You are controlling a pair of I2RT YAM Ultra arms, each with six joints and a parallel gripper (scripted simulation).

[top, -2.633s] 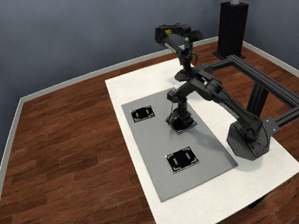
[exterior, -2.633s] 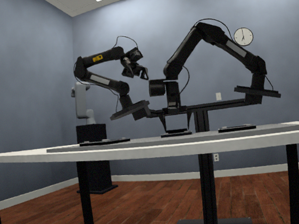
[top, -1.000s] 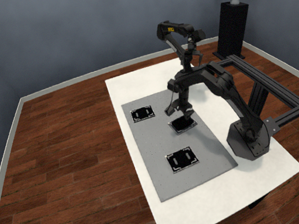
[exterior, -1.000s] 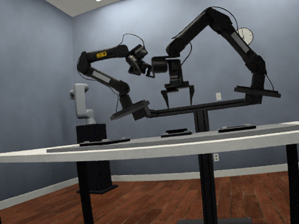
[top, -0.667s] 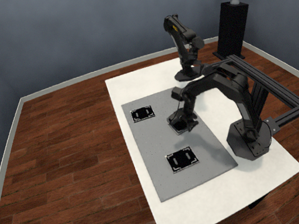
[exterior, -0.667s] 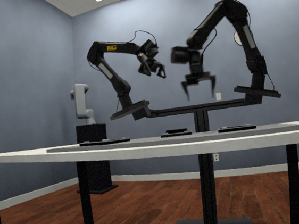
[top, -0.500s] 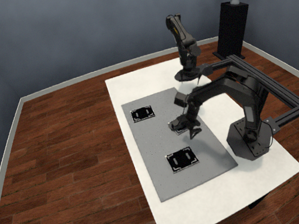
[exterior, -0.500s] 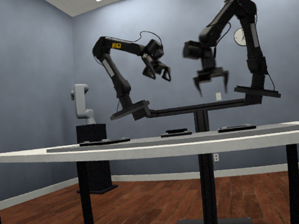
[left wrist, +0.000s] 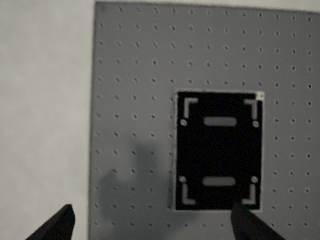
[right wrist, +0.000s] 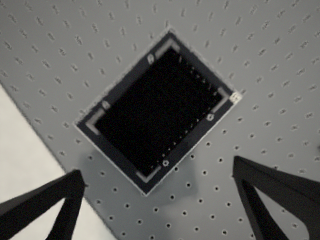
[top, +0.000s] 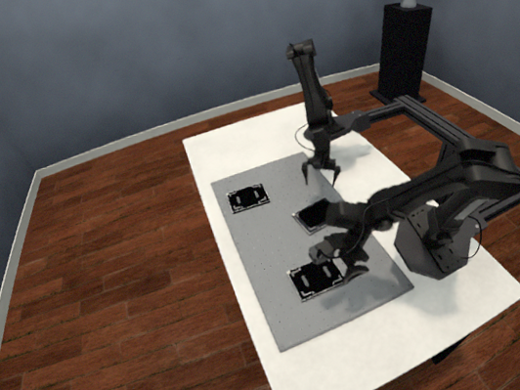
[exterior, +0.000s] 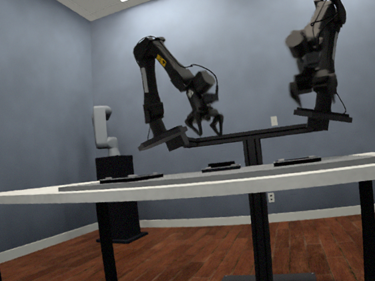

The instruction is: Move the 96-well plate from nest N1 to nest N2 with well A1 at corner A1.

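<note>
My right gripper is now 3 cm short of the black 96-well plate, 4 cm to the right of it and 11 cm above it. Round my right hand: dark grey nest: 3 cm ahead, 4 cm to the left, 12 cm below.
</note>
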